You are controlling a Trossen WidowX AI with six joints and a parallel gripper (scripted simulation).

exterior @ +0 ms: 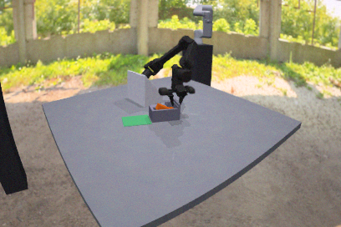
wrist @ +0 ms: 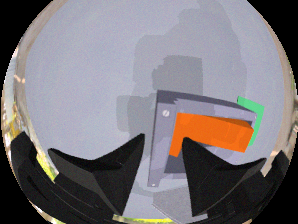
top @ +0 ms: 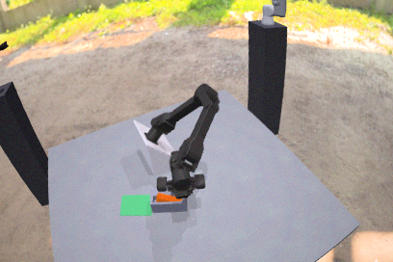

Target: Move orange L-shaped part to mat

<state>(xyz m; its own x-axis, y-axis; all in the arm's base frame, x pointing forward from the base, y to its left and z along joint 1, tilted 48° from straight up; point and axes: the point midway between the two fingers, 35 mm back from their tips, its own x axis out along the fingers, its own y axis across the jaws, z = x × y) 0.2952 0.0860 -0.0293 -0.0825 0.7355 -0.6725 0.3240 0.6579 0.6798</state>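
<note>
Right now my gripper tip is 20 mm past the orange L-shaped part, 40 mm to the left of it and 20 mm above it. From my gripper tip the other things lie so: green mat: 80 mm behind, 210 mm to the right, 80 mm below.
</note>
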